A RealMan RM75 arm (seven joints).
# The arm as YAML. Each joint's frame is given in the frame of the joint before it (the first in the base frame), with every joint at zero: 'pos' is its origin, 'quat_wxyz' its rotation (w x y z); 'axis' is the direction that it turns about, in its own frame. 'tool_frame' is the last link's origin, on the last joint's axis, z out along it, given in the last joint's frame.
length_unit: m
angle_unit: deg
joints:
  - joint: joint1
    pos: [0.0, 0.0, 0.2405]
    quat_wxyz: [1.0, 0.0, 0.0, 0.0]
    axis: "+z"
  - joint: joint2
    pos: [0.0, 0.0, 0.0]
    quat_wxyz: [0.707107, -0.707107, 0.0, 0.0]
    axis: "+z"
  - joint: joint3
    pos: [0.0, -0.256, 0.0]
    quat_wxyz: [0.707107, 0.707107, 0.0, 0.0]
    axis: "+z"
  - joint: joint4
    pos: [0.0, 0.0, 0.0]
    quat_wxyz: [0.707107, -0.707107, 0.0, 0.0]
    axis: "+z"
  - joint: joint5
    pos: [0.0, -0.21, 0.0]
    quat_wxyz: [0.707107, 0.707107, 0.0, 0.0]
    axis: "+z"
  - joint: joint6
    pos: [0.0, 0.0, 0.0]
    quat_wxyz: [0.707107, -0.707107, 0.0, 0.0]
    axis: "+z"
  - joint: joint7
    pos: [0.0, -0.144, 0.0]
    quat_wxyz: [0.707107, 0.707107, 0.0, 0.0]
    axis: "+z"
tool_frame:
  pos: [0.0, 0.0, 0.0]
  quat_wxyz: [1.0, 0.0, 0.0, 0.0]
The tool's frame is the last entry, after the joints.
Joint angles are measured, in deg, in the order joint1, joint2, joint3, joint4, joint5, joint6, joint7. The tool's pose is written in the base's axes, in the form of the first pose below.
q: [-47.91 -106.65 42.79 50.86 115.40 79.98 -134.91]
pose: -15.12, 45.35, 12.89, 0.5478, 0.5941, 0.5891, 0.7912, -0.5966, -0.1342
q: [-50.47 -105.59 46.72 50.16 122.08 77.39 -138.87]
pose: -14.80, 46.50, 12.21, 0.5862, 0.6338, 0.5046, 0.7984, -0.5576, -0.2271
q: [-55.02 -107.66 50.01 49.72 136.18 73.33 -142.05]
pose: -14.13, 47.93, 9.88, 0.6620, 0.6549, 0.3647, 0.7463, -0.5308, -0.4015
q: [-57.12 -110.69 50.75 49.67 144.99 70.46 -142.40]
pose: -13.89, 48.38, 7.86, 0.7058, 0.6489, 0.2843, 0.6876, -0.5309, -0.4954
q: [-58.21 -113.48 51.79 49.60 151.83 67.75 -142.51]
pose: -13.89, 48.49, 6.03, 0.7393, 0.6386, 0.2138, 0.6267, -0.5363, -0.5654
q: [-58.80 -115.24 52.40 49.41 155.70 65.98 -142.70]
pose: -13.84, 48.49, 4.87, 0.7562, 0.6307, 0.1744, 0.5892, -0.5403, -0.6007
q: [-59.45 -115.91 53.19 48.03 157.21 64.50 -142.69]
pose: -13.81, 48.56, 3.98, 0.7651, 0.6266, 0.1482, 0.5679, -0.5482, -0.6139
